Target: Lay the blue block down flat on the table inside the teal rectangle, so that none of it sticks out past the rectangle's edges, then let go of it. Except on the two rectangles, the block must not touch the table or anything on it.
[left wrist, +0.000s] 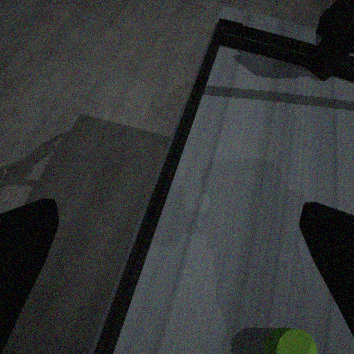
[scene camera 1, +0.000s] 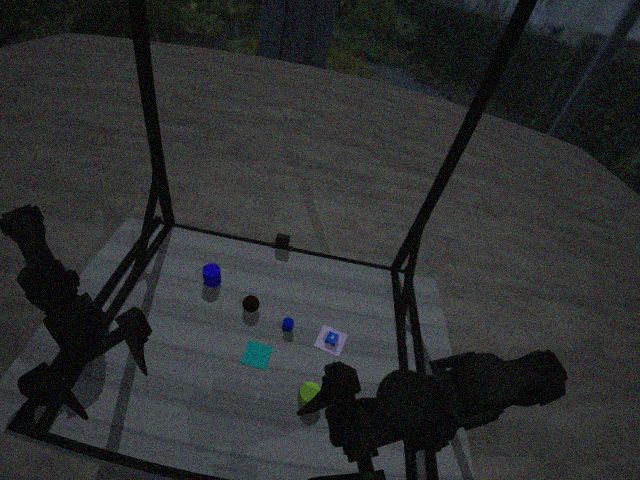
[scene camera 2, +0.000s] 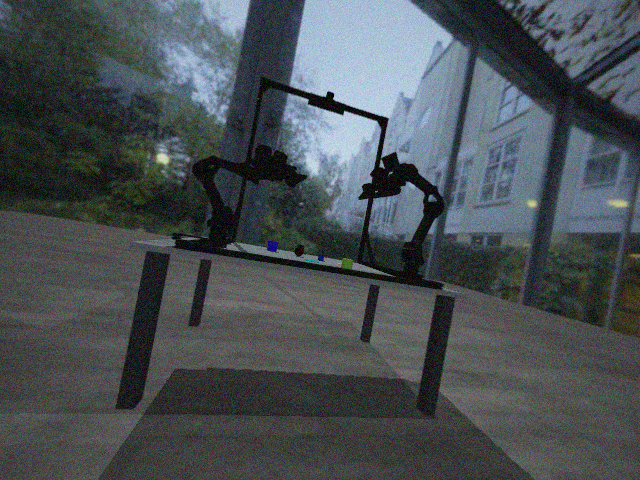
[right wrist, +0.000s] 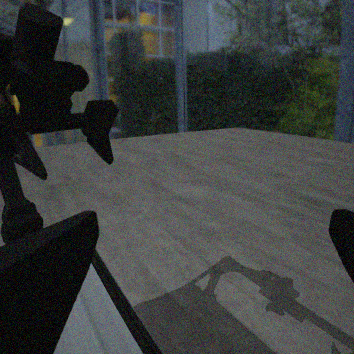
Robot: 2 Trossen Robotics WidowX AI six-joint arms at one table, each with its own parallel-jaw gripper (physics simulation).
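Frame: origin at the left arm's base, x ahead, y left, z up, level; metres.
Where they show: left gripper, fingertip midpoint: (left wrist: 181,212) (scene camera 1: 303,445) (scene camera 2: 365,198) (right wrist: 80,169); right gripper, fingertip midpoint: (scene camera 1: 117,395) (scene camera 2: 302,173) (right wrist: 214,222); left arm's base, link origin: (scene camera 1: 417,436) (scene camera 2: 409,276); right arm's base, link origin: (left wrist: 322,62) (scene camera 2: 216,241).
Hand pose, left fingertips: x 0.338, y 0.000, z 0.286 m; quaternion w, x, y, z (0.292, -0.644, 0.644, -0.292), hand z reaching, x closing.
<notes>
Things, the pixels of their centre, and the offset from my left fingertips. "spot": a spot on its surface instead.
- small blue block, body centre: (scene camera 1: 331,338) 0.180 m back, 0.308 m right, 0.296 m down
- pale lilac rectangle, surface spot: (scene camera 1: 338,349) spot: 0.195 m back, 0.277 m right, 0.304 m down
- teal rectangle, surface spot: (scene camera 1: 256,354) (scene camera 2: 311,260) spot: 0.039 m ahead, 0.285 m right, 0.304 m down
- small blue cylinder, body centre: (scene camera 1: 287,324) 0.057 m back, 0.363 m right, 0.290 m down
- dark ball, body centre: (scene camera 1: 250,303) 0.046 m ahead, 0.436 m right, 0.281 m down
- larger blue cylinder, body centre: (scene camera 1: 211,275) (scene camera 2: 272,246) 0.165 m ahead, 0.546 m right, 0.279 m down
- yellow-green cylinder, body centre: (left wrist: 289,348) (scene camera 1: 309,394) (scene camera 2: 347,263) 0.082 m back, 0.153 m right, 0.283 m down
The small blue block (scene camera 1: 330,338), with a pale spot on it, is on the pale lilac rectangle (scene camera 1: 338,349), right of centre in scene camera 1. Its pose is too small to tell. The teal rectangle (scene camera 1: 256,354) (scene camera 2: 311,261) lies to its left, with nothing on it. My left gripper (scene camera 1: 305,445) (left wrist: 181,212) (right wrist: 80,169) is open and empty, high above the table, nearer the bottom of scene camera 1 than the block. My right gripper (scene camera 1: 116,395) (right wrist: 214,222) is open and empty, raised at the left. The block does not show in either wrist view.
A small blue cylinder (scene camera 1: 287,324) stands between and behind the rectangles. A dark ball (scene camera 1: 250,303) and a larger blue cylinder (scene camera 1: 211,275) (scene camera 2: 272,246) are farther back left. A yellow-green cylinder (scene camera 1: 309,392) (scene camera 2: 347,263) (left wrist: 297,344) stands near the left gripper in scene camera 1. Black frame posts (scene camera 1: 153,113) rise beside the table.
</notes>
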